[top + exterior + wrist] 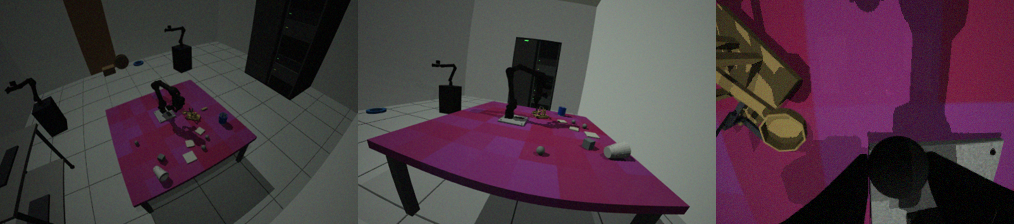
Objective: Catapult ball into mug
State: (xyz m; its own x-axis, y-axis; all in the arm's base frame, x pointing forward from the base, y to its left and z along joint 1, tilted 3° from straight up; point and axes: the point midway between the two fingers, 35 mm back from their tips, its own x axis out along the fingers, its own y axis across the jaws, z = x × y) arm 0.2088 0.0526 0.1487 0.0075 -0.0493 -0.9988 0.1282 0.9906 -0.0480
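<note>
My gripper tip is now 150 mm to the right of the catapult, 80 mm above it and 40 mm short of it. From my gripper tip the other things lie so: dark ball (10 mm above); then tan block (350 mm to the left, 120 mm below, 60 mm ahead); then blue mug (360 mm to the left, 340 mm ahead, 100 mm below).
</note>
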